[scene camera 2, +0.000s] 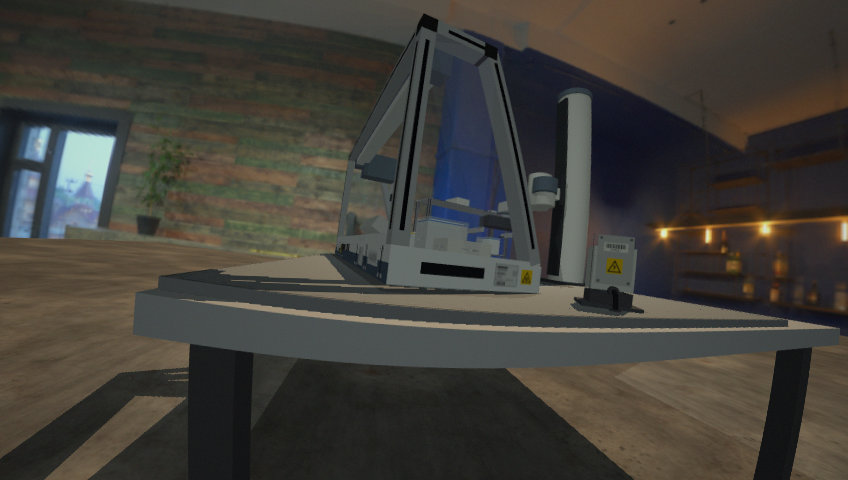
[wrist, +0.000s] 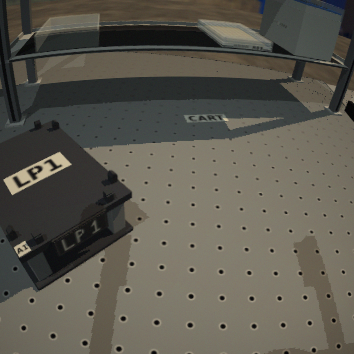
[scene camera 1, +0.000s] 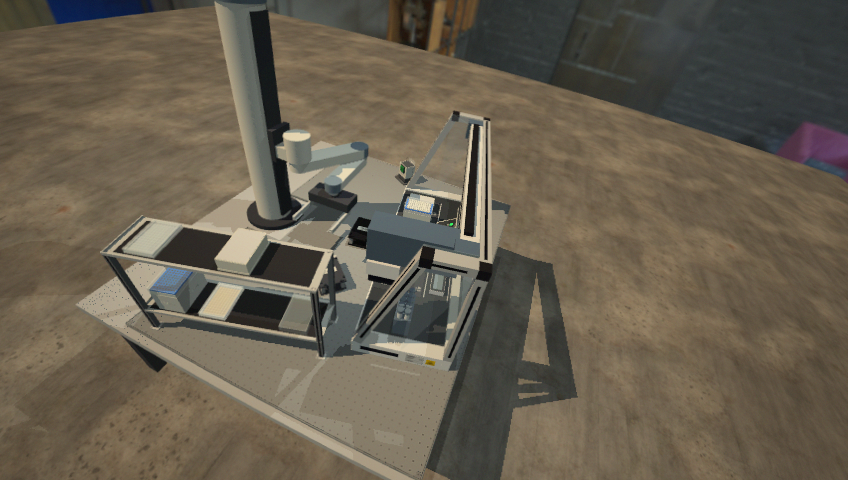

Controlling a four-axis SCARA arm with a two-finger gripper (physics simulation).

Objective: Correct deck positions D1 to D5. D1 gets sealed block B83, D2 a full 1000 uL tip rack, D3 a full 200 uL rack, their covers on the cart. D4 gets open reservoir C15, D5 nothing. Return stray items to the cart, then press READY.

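Note:
My gripper is open and empty, hanging over the table between the arm's column and the cart. Its fingers do not show in the wrist view. The cart's lower shelf holds a blue-topped tip rack, a pale yellow plate-like item and a clear cover. Its upper shelf holds a pale flat labware item and a white box. A blue-rimmed rack stands at the deck's far end. The deck labels and B83 and C15 markings cannot be read.
The black LP1 stand is at the wrist view's left, in front of the cart. The deck's gantry frame and grey head hide part of the deck. A small device stands near the deck's far end.

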